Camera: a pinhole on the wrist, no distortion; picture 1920 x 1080 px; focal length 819.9 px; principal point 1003.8 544.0 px. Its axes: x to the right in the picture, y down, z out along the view. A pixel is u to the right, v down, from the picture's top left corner.
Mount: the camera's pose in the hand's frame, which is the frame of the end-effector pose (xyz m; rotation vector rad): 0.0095 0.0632 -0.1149 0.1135 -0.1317 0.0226
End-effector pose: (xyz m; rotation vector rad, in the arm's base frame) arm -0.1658 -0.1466 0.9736 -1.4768 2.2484 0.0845
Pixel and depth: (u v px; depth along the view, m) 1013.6 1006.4 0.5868
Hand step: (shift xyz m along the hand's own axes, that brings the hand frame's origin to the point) -0.0696 0.3249 0.5009
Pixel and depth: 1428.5 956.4 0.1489
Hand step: 0.0644 0.1217 0.0503
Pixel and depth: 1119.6 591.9 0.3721
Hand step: 0.0127 0.0430 0.2610
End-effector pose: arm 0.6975 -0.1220 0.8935 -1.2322 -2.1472 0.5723
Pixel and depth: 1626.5 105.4 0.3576
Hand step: 0.2380 -0.1636 0.2519
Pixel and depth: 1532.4 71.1 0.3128
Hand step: 0.1742 -0.1488 0.1998
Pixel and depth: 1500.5 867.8 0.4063
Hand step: 0.1959 0.1798 0.3357
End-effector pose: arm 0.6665 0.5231 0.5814 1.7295 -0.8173 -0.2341
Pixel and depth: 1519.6 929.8 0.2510
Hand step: 0.1299 0.1542 0.1664
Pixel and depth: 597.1 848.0 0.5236
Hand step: -0.3217 0.1922 0.3881
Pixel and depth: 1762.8 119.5 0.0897
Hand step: 0.0815 0.0081 -0.0207
